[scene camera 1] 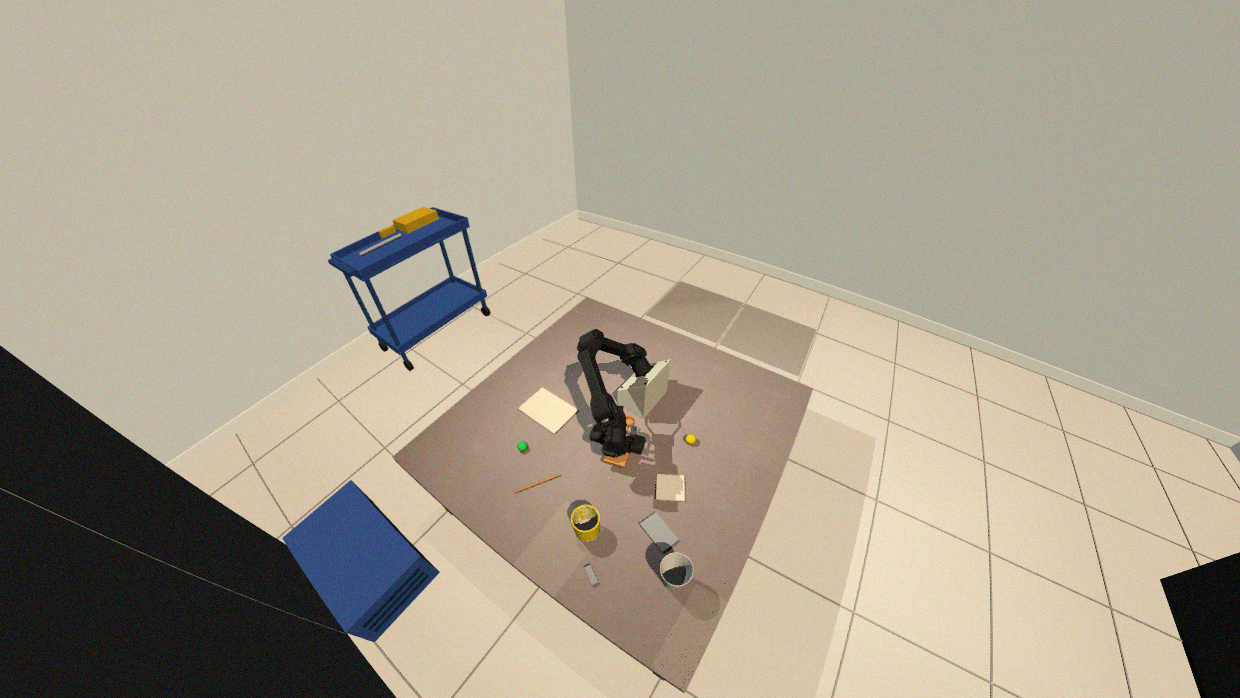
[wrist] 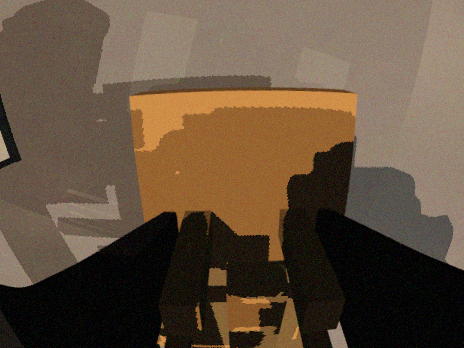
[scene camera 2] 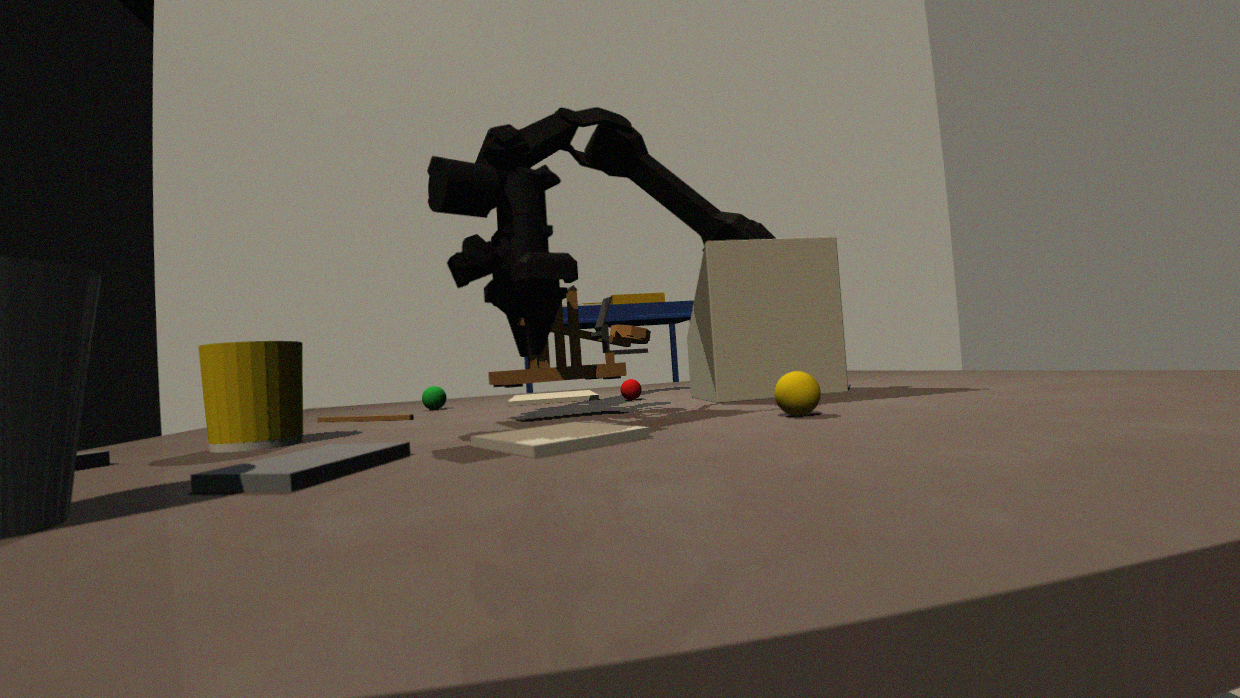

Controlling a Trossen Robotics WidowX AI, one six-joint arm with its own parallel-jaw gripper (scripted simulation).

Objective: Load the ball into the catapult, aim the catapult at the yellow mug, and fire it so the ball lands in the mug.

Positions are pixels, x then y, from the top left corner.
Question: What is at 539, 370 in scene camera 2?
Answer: A wooden catapult.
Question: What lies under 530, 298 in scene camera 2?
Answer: My gripper.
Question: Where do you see a yellow mug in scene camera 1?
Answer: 585, 520
